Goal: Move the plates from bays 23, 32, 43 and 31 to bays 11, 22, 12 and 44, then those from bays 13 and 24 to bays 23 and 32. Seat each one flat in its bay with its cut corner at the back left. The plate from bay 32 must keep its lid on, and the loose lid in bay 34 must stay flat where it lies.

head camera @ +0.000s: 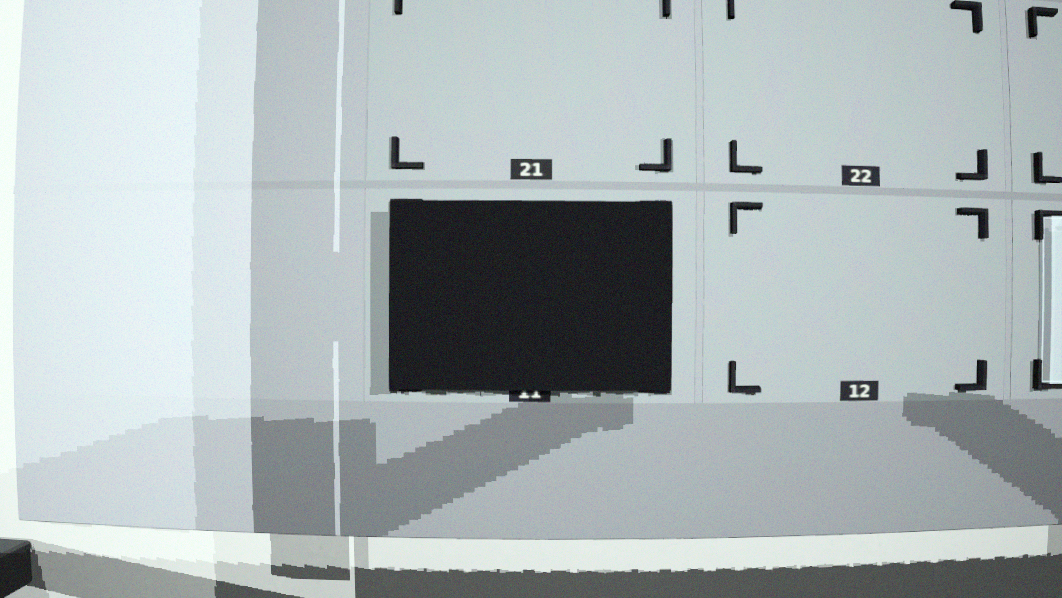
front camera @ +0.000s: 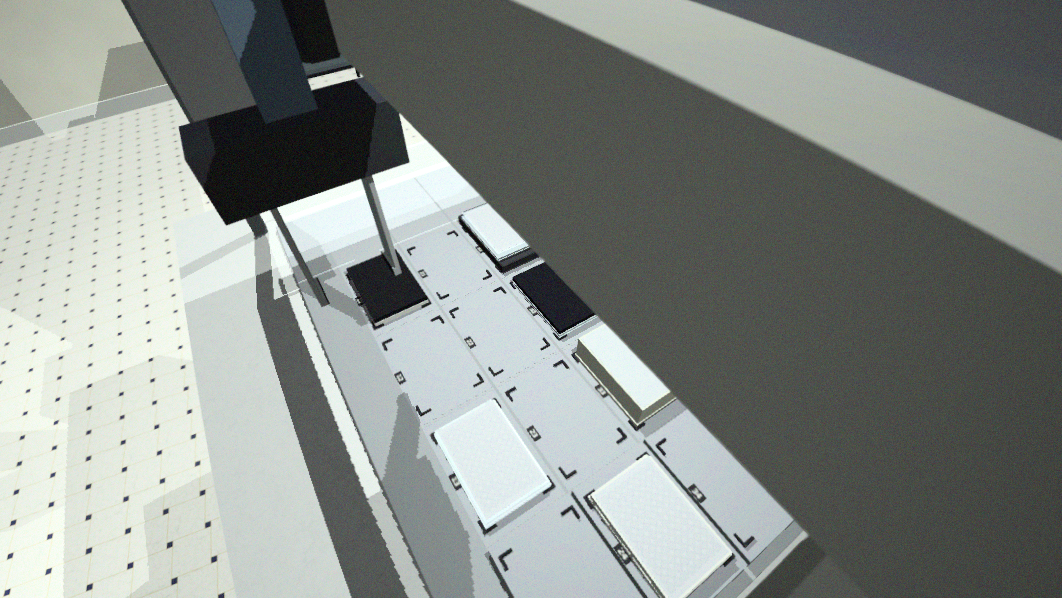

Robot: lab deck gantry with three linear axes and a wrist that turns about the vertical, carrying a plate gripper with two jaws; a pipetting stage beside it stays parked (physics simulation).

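Places are measured from the robot's base along level axes (x back, y right, z up), in metres.
Pixels of known places: gripper, fingertip midpoint: [front camera: 357,279]; robot's base, link origin: [head camera: 397,384] [front camera: 348,275].
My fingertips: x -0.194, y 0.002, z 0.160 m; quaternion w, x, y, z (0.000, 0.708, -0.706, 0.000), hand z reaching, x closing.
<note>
For each thing: its top centre in the pictures, then the offset to it from my fingertips. "*": a spot on its surface instead.
- black plate, top centre: [head camera: 530,295] [front camera: 385,281] dx +0.130, dy -0.045, dz -0.144 m
- dark base, top centre: [front camera: 500,223] dx +0.130, dy -0.256, dz -0.124 m
- black-topped plate, top centre: [front camera: 558,290] dx -0.034, dy -0.259, dz -0.144 m
- tall cream block, top centre: [front camera: 633,356] dx -0.198, dy -0.259, dz -0.118 m
- dark part, surface spot: [head camera: 13,563] * dx +0.401, dy +0.097, dz -0.159 m
My gripper [front camera: 360,288] is open, its jaws apart and raised near bay 11. A black plate [front camera: 387,289] [head camera: 530,297] lies in bay 11, looking flat; its cut corner cannot be made out. A pale plate on a dark base [front camera: 496,232] is in bay 31 and a black-topped plate [front camera: 553,298] in bay 32. A white plate [front camera: 491,462] [head camera: 1053,300] is in bay 13, another white plate [front camera: 661,523] in bay 24. Bays 12, 22 and 23 hold no plate. No lid can be made out in bay 34. The row 4 bays are hidden.
A tall cream block [front camera: 627,371] stands in bay 33. A large dark panel [front camera: 743,260] covers the right side of the front view. Black corner brackets [head camera: 745,387] mark the bays. A dark part [head camera: 13,563] shows at the lower left of the head view.
</note>
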